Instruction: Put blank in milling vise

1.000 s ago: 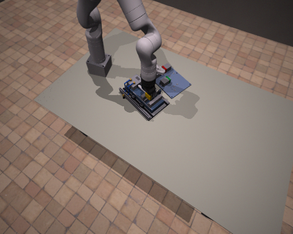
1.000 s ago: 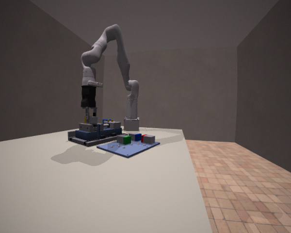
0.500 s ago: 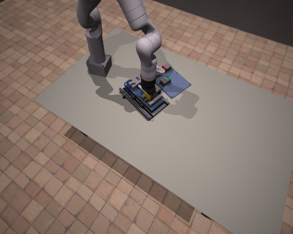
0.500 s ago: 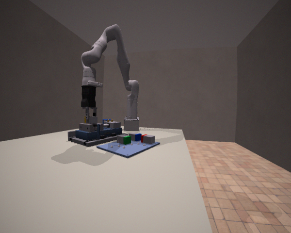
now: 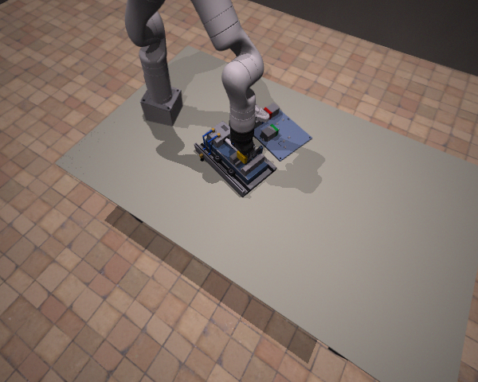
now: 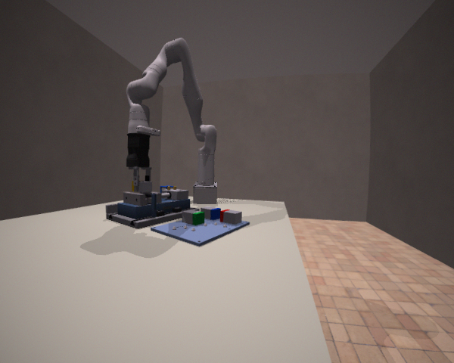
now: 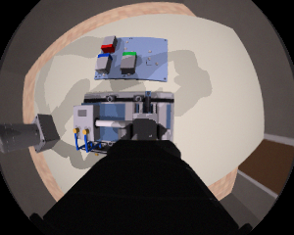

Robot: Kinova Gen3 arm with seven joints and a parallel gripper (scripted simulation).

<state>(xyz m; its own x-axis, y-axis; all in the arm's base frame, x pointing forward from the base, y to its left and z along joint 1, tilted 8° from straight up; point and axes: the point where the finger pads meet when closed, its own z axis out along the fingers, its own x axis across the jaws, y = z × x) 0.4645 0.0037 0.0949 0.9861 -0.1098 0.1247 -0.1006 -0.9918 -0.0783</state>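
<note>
Now: hand 20 mm above the yellow-ended blank. Round my hand: green-ended blank 30 mm behind, 200 mm to the left, 110 mm below; then fixed jaw 40 mm ahead, 60 mm below; then milling vise 60 mm behind, 10 mm to the left, 100 mm below.
</note>
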